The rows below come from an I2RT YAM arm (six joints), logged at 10 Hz.
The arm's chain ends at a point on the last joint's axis. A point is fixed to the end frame.
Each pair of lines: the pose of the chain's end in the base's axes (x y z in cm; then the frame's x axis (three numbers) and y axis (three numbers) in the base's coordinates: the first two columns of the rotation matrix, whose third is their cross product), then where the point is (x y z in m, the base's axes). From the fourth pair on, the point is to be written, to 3 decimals.
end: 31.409 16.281 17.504 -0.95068 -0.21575 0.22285 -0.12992 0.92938 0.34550
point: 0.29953 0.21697 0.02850
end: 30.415 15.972 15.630 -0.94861 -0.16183 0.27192 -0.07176 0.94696 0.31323
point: 0.28554 0.20890 0.00847
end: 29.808 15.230 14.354 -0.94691 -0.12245 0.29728 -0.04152 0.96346 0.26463
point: 0.27783 0.19424 -0.00629
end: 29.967 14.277 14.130 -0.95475 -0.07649 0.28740 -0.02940 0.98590 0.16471
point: 0.283 0.170 -0.012
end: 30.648 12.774 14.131 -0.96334 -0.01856 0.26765 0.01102 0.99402 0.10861
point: 0.295 0.146 -0.014
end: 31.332 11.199 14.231 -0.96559 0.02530 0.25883 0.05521 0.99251 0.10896
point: 0.304 0.131 -0.013
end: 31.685 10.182 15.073 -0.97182 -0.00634 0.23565 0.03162 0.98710 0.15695
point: 0.311 0.128 -0.004
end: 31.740 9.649 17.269 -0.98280 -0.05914 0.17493 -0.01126 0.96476 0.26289
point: 0.319 0.139 0.022
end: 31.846 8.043 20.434 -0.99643 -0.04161 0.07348 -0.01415 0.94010 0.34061
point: 0.336 0.135 0.058
